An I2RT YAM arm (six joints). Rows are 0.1 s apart.
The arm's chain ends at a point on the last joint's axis. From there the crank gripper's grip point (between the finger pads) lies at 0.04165 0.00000 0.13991 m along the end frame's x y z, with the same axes.
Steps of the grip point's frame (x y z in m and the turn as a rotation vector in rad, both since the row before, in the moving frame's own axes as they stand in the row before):
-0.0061, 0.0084, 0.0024, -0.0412, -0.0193, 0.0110
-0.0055, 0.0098, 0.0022, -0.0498, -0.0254, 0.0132
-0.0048, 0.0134, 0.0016, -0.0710, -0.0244, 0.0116
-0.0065, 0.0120, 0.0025, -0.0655, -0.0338, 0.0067
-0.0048, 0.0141, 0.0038, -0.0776, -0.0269, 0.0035
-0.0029, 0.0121, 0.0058, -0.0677, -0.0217, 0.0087
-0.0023, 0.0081, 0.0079, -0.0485, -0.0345, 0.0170
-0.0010, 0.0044, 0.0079, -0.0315, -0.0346, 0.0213
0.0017, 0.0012, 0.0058, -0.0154, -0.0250, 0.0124
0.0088, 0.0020, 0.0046, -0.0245, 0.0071, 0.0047
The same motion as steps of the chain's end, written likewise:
-0.0034, 0.0022, 0.0018, -0.0412, -0.0193, 0.0110
-0.0019, 0.0023, 0.0014, -0.0498, -0.0254, 0.0132
-0.0013, 0.0030, 0.0010, -0.0710, -0.0244, 0.0116
-0.0017, 0.0025, 0.0015, -0.0655, -0.0338, 0.0067
-0.0010, 0.0031, 0.0032, -0.0776, -0.0269, 0.0035
0.0002, 0.0023, 0.0053, -0.0677, -0.0217, 0.0087
0.0026, 0.0006, 0.0067, -0.0485, -0.0345, 0.0170
0.0039, -0.0009, 0.0066, -0.0315, -0.0346, 0.0213
0.0052, -0.0015, 0.0048, -0.0154, -0.0250, 0.0124
0.0078, -0.0016, 0.0049, -0.0245, 0.0071, 0.0047

